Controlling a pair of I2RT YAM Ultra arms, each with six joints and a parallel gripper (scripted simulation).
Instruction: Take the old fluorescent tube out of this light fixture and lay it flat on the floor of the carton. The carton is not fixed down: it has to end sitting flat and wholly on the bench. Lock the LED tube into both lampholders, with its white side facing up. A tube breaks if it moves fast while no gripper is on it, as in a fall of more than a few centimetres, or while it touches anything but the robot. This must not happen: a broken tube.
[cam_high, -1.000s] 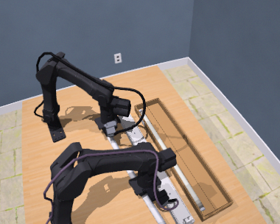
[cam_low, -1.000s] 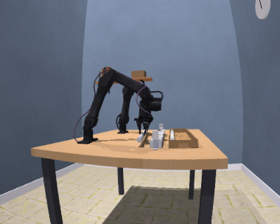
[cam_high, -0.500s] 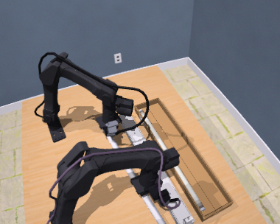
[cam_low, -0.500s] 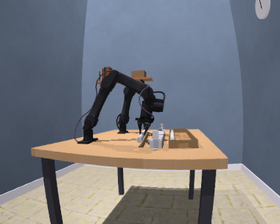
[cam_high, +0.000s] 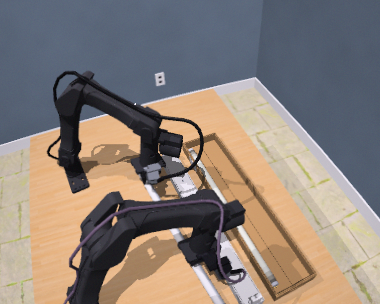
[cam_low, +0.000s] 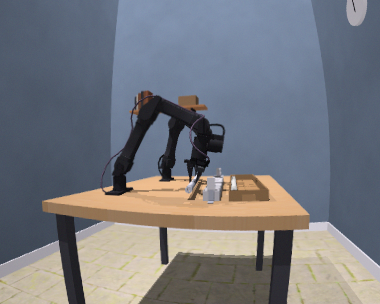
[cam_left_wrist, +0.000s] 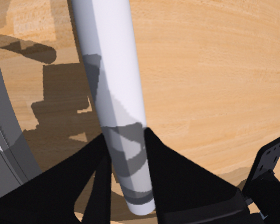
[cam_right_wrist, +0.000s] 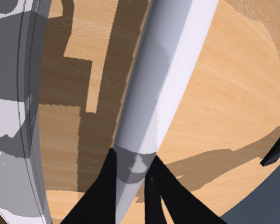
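My right gripper is now 12 cm to the right of the LED tube, 3 cm past it and 1 cm above it. Round my right hand: light fixture: 14 cm to the left, 7 cm ahead, 1 cm above; old fluorescent tube: 16 cm to the left, 16 cm ahead, 3 cm below; lampholder: 17 cm to the right, 12 cm ahead, 2 cm above.
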